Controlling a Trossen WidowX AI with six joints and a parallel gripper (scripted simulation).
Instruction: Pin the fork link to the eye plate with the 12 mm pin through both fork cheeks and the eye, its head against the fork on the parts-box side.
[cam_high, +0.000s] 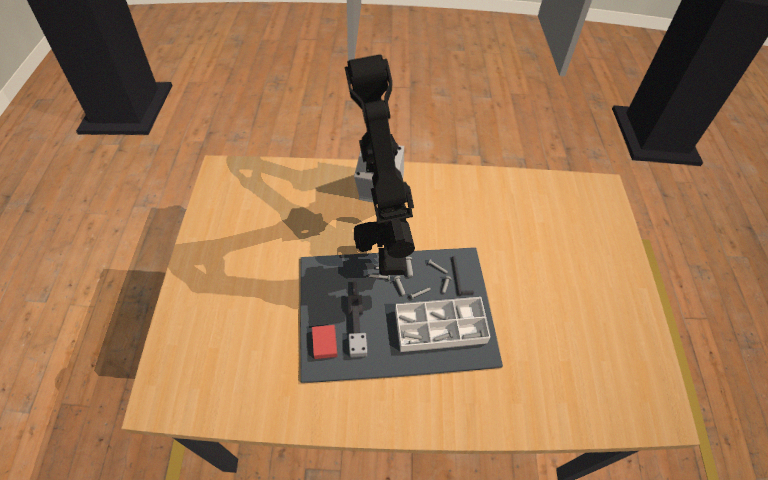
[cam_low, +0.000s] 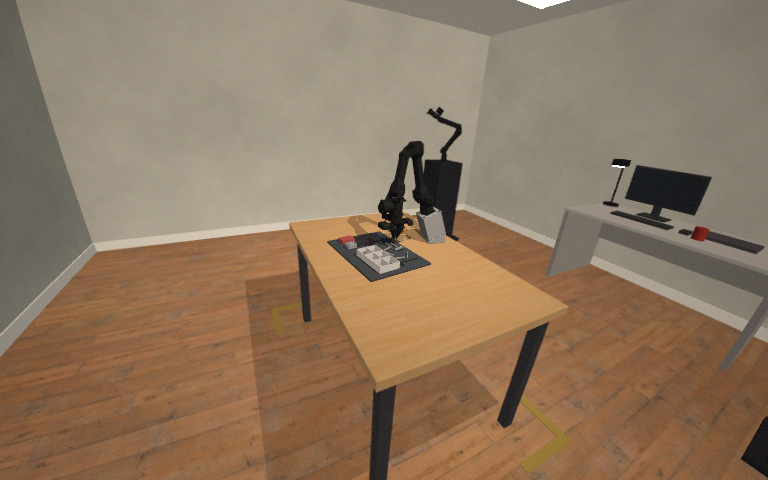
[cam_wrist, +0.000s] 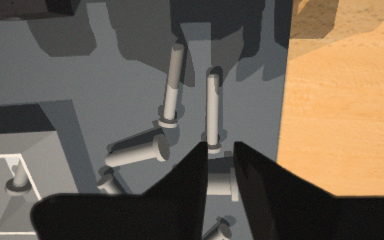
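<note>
The pale pin lies 70 mm below my hand, 60 mm ahead of it and 30 mm to the left of it. From my hand the other things lie so: dark eye plate bar: 140 mm ahead, 80 mm to the right, 70 mm below; long black bar: 190 mm to the left, 70 mm below, 40 mm ahead; white parts box: 160 mm ahead, 130 mm to the left, 70 mm below.
</note>
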